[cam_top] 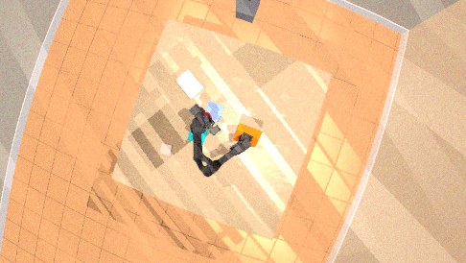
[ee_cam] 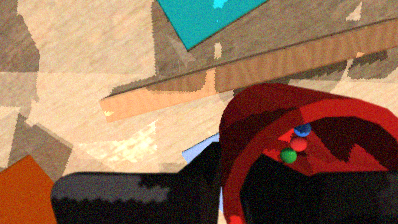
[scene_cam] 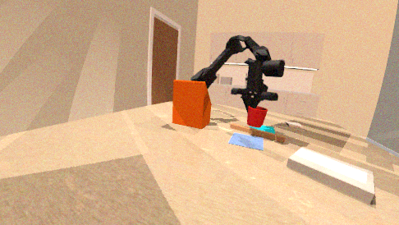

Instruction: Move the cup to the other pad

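Right now the blue marble is 50 mm ahead of my gripper tip, 20 mm to the right of it and 20 mm below it. The rest, counted from my gripper tip: red cup 30 mm ahead, 10 mm to the right; wooden bar 30 mm ahead, 20 mm to the left, 80 mm below; light blue pad 20 mm ahead, 80 mm to the right, 90 mm below.
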